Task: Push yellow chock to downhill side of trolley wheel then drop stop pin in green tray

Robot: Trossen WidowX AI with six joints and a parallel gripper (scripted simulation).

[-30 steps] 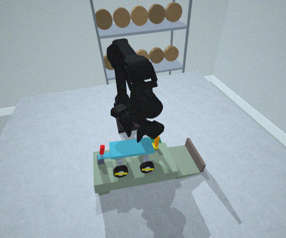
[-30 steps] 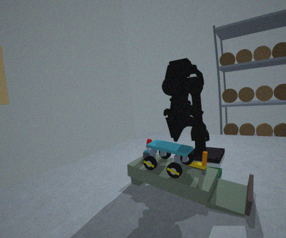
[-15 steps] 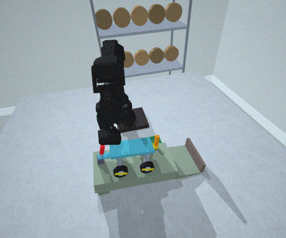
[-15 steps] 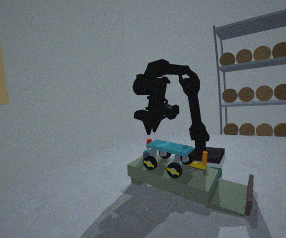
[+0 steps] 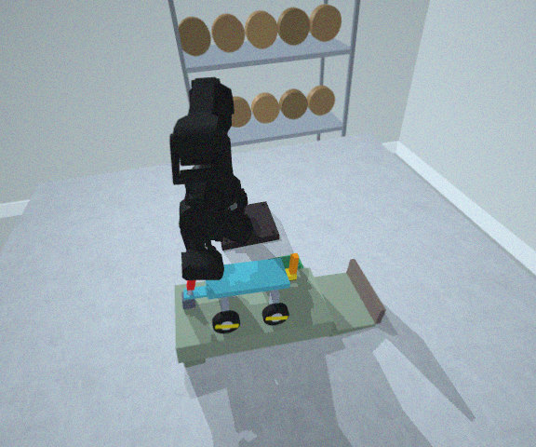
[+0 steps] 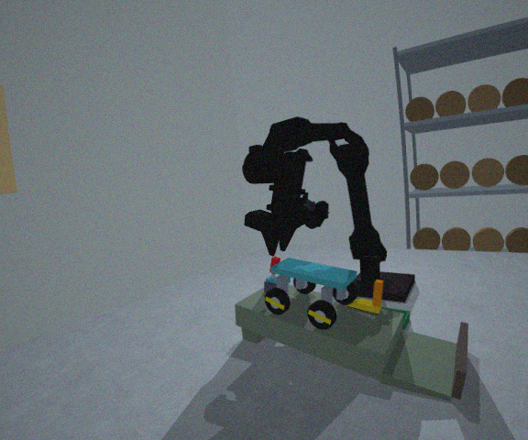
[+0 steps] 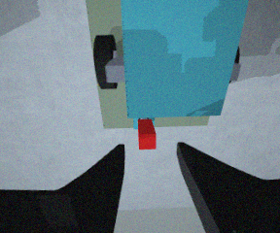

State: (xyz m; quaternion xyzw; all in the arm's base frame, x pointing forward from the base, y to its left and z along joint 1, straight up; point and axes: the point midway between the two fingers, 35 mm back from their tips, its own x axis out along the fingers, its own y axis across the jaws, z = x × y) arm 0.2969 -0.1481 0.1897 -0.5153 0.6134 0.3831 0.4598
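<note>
Right now my gripper tip is 20 mm to the left of the red-headed stop pin and 50 mm above it. The rest, counted from my gripper tip: yellow chock 180 mm to the left, 100 mm below; then green ramp 30 mm ahead, 90 mm to the left, 130 mm below; then trolley 30 mm ahead, 80 mm to the left, 70 mm below.
</note>
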